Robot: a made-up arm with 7 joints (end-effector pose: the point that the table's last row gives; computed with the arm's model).
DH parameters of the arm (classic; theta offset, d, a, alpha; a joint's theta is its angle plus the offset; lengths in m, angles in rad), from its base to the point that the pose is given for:
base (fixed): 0 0.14 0 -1.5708
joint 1: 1.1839 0 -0.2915 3.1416
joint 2: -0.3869 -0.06 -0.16 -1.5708
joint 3: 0 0.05 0.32 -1.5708
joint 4: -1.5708 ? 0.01 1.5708
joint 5: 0 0.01 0.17 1.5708
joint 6: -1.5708 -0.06 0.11 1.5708
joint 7: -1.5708 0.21 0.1 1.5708
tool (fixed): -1.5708 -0.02 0 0
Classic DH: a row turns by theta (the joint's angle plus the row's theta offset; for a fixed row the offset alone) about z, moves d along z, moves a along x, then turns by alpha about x.
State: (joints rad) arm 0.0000 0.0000 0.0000 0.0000 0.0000 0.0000 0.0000
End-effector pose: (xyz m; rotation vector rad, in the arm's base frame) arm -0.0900 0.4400 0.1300 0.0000 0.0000 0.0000
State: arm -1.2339 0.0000 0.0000 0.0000 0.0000 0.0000 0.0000
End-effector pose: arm -0.0203 0.4400 0.0517 0.0000 -1.2339 0.0000
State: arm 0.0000 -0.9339 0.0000 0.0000 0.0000 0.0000 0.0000
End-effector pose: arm -0.3232 0.4400 0.2274 0.0000 0.9339 0.0000
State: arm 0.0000 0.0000 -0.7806 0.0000 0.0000 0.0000 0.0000
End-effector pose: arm -0.0900 0.0204 -0.0101 -0.7806 0.0000 0.0000
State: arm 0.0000 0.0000 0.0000 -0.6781 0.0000 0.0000 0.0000
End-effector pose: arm -0.0081 0.4400 0.1377 0.0000 -0.6781 0.0000
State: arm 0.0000 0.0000 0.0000 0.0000 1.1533 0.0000 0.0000
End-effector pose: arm -0.2125 0.3083 0.1300 0.0000 0.0000 1.1533
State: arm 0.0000 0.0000 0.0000 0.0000 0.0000 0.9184 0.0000
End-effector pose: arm 0.0958 0.4400 0.0142 0.0000 -0.9184 0.0000
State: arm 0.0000 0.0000 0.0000 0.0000 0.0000 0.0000 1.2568
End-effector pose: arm -0.0900 0.3519 0.0487 -1.2568 0.0000 0.0000
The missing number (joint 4, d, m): 0.22
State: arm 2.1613 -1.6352 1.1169 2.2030 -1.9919 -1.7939 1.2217
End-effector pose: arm 0.0606 0.6190 0.1444 -0.3786 1.1209 -0.2272
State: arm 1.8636 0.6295 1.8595 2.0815 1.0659 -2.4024 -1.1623
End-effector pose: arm 1.1137 0.3376 0.2735 0.0936 -1.1173 -2.4365
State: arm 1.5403 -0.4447 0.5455 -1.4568 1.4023 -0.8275 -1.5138
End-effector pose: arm 0.2875 0.4703 0.3735 1.1032 1.6292 -0.1859
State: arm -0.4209 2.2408 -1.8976 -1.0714 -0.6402 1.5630 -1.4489
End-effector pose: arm -0.5274 -0.2183 0.4402 2.7212 0.7425 -0.2888
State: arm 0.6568 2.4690 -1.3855 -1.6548 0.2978 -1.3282 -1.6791
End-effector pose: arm 0.3103 -0.1190 0.3040 -0.2975 -1.7833 0.2227
